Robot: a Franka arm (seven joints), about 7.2 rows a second.
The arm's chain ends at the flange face. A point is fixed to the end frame.
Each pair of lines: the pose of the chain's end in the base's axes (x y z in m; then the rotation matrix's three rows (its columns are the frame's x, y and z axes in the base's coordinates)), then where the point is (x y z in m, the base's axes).
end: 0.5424 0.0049 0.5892; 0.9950 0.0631 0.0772; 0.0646 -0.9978 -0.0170; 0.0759 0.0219 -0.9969
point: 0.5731 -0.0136 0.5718
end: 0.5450 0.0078 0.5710; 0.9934 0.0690 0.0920; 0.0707 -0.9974 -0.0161; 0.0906 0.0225 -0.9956
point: 0.5760 -0.0105 0.5541
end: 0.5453 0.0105 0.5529; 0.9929 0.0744 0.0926; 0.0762 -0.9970 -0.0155; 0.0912 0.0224 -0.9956
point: 0.5764 -0.0076 0.5360
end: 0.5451 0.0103 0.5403; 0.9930 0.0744 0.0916; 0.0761 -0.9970 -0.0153; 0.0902 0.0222 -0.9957
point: 0.5762 -0.0078 0.5234
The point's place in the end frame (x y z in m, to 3 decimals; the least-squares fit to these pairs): 0.028 0.020 0.020
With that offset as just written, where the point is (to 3 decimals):
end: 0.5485 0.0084 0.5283; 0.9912 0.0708 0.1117; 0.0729 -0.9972 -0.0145; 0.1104 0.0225 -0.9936
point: 0.580 -0.010 0.512
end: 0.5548 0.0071 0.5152; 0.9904 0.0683 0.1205; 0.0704 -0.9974 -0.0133; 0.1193 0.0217 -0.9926
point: 0.586 -0.011 0.499
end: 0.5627 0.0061 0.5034; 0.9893 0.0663 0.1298; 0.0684 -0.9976 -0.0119; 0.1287 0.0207 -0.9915
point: 0.594 -0.012 0.488
